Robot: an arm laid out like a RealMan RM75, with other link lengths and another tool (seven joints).
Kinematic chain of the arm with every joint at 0, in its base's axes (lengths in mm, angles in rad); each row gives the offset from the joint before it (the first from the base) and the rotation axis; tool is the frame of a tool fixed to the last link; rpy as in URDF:
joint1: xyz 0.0 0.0 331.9 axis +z
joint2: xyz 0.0 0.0 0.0 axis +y
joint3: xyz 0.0 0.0 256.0 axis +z
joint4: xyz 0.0 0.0 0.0 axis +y
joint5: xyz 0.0 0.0 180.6 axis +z
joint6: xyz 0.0 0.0 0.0 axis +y
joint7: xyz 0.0 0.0 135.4 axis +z
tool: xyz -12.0 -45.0 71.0 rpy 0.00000 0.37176 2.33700
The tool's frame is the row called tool.
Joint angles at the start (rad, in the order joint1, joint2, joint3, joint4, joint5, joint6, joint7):
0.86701, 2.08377, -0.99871, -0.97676, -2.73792, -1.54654, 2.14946
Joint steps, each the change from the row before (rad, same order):
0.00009, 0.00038, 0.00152, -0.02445, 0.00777, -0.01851, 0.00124
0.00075, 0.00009, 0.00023, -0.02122, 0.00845, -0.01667, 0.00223
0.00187, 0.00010, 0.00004, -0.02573, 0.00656, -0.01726, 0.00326
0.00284, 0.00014, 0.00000, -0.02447, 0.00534, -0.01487, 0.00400
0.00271, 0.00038, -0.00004, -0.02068, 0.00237, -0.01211, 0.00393
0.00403, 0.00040, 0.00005, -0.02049, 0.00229, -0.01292, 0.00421
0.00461, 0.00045, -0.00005, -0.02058, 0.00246, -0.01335, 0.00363
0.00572, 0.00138, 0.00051, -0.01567, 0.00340, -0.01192, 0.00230
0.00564, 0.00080, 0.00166, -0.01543, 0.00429, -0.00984, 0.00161
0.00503, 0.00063, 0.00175, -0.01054, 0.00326, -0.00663, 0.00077
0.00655, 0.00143, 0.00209, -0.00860, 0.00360, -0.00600, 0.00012
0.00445, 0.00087, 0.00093, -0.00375, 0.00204, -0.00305, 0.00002
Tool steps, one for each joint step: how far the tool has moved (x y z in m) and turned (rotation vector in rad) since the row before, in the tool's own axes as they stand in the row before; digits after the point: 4 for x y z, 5 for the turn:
0.0048, 0.0018, -0.0026, -0.00305, 0.00784, -0.00904
0.0046, 0.0016, -0.0021, -0.00208, 0.00782, -0.00820
0.0052, 0.0026, -0.0029, -0.00431, 0.00503, -0.01147
0.0051, 0.0030, -0.0029, -0.00548, 0.00354, -0.01177
0.0041, 0.0025, -0.0026, -0.00460, 0.00095, -0.00975
0.0045, 0.0027, -0.0025, -0.00388, 0.00115, -0.01037
0.0048, 0.0027, -0.0024, -0.00323, 0.00135, -0.01152
0.0050, 0.0023, -0.0012, -0.00085, 0.00407, -0.01072
0.0048, 0.0028, -0.0015, -0.00352, 0.00446, -0.01143
0.0037, 0.0024, -0.0010, -0.00282, 0.00371, -0.00907
0.0043, 0.0025, -0.0004, -0.00181, 0.00527, -0.00990
0.0025, 0.0015, 0.0000, -0.00038, 0.00317, -0.00585

